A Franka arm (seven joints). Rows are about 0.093 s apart.
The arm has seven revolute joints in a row. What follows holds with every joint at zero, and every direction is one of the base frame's.
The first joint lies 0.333 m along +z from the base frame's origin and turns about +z.
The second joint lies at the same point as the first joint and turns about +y.
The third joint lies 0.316 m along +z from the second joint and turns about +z.
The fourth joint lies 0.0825 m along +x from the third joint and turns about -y.
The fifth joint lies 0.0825 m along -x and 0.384 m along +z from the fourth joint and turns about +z.
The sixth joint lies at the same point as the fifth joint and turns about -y.
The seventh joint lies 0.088 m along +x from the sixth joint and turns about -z.
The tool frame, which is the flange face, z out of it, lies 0.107 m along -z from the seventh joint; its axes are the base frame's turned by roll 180, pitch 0 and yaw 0 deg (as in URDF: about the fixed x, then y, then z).
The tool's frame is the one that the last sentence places.
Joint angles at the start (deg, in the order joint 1, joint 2, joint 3, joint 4, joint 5, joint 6, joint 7): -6.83 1.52 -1.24 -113.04 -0.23 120.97 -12.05
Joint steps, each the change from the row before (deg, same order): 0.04 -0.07 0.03 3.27 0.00 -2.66 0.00; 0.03 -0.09 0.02 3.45 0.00 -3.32 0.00; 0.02 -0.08 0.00 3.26 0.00 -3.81 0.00; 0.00 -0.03 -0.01 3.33 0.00 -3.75 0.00; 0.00 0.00 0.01 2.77 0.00 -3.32 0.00; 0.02 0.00 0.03 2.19 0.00 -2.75 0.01; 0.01 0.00 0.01 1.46 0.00 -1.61 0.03; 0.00 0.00 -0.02 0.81 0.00 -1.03 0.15; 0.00 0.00 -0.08 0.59 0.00 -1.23 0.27; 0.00 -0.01 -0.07 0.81 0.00 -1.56 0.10; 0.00 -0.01 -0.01 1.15 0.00 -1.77 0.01
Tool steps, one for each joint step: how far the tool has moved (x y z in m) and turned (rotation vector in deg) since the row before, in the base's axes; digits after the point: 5 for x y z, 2 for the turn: 0.00508 -0.00002 0.02379 -0.10 -0.67 0.06; 0.00300 0.00007 0.02459 -0.03 -0.22 0.04; 0.00035 0.00013 0.02214 0.06 0.47 0.01; -0.00062 -0.00004 0.02240 0.05 0.39 -0.02; -0.00174 0.00033 0.01802 0.07 0.54 0.00; -0.00218 0.00079 0.01400 0.08 0.55 0.03; -0.00141 0.00039 0.00968 0.02 0.15 -0.02; -0.00117 -0.00004 0.00513 0.04 0.22 -0.17; -0.00182 -0.00056 0.00292 0.11 0.63 -0.35; -0.00235 -0.00038 0.00433 0.11 0.73 -0.18; -0.00256 0.00025 0.00684 0.09 0.60 -0.03
